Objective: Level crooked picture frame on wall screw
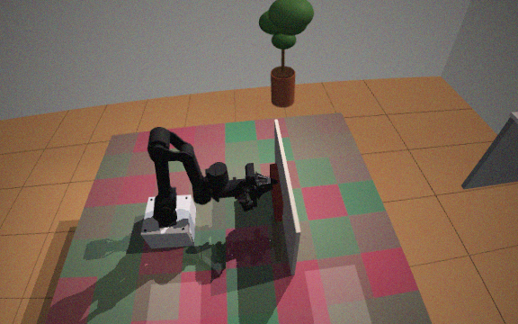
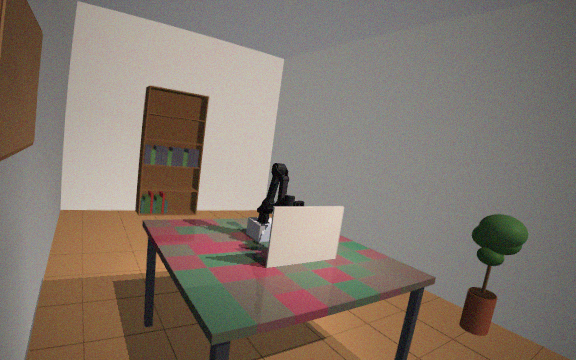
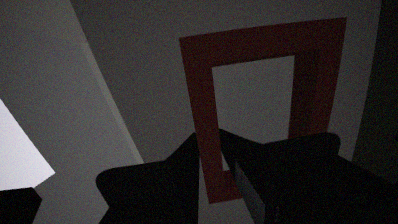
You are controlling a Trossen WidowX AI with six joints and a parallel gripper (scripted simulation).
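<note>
The picture frame lies 5 cm below my gripper tip. The rest, counted from my gripper tip: wall panel (7 cm below, 2 cm ahead, 1 cm to the right).
</note>
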